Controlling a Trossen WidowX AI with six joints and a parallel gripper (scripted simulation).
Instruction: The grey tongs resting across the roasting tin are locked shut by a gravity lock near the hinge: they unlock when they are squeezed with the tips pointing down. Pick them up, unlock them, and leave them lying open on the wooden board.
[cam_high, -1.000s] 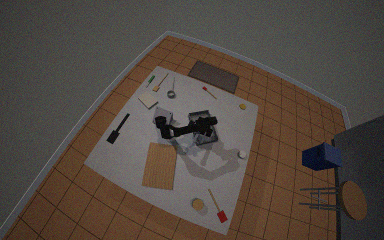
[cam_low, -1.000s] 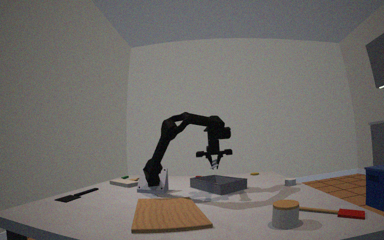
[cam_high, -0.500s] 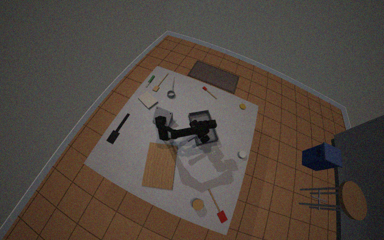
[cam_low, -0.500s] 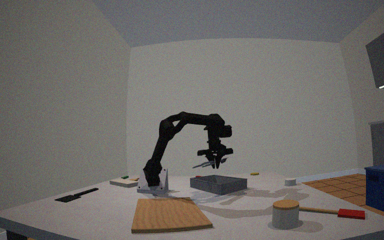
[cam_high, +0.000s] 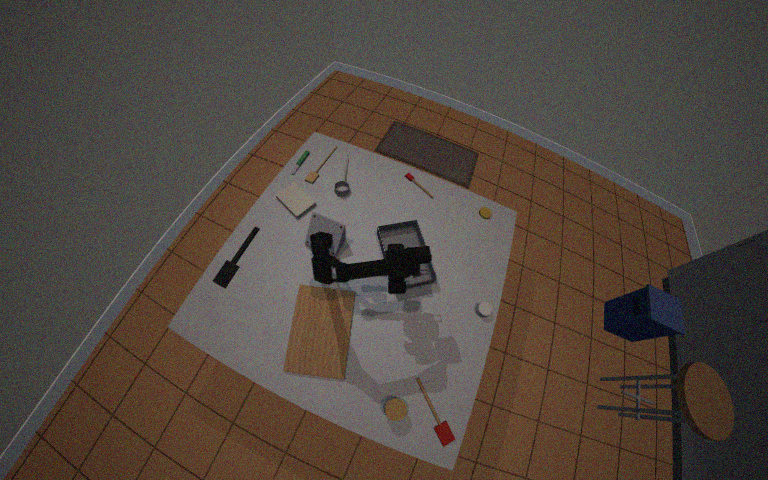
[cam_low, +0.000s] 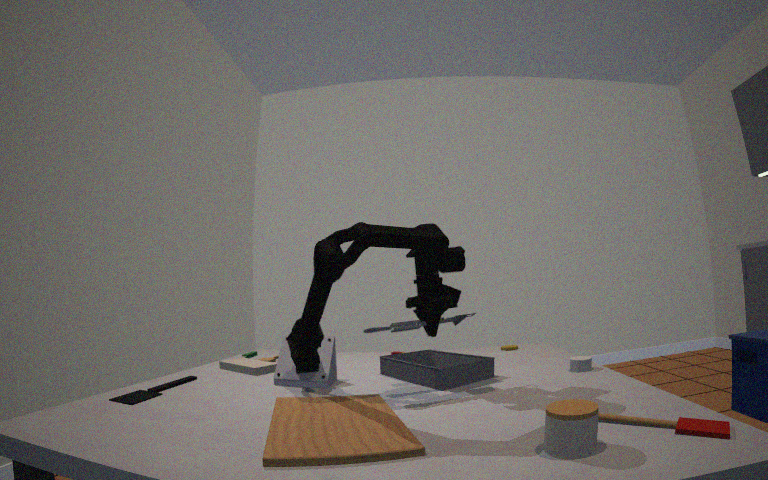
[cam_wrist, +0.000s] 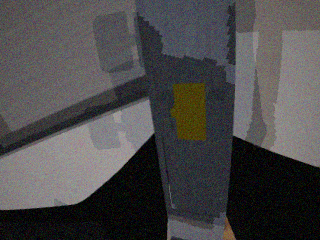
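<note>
Now: gripper tip 2 cm short of the yellow lock, 1 cm to the right of it and 4 cm below it. Also, from my gripper tip: roasting tin: 3 cm ahead, 16 cm to the left, 11 cm below; white cylinder: 43 cm ahead, 1 cm to the left, 12 cm below; wooden board: 22 cm behind, 27 cm to the right, 13 cm below.
</note>
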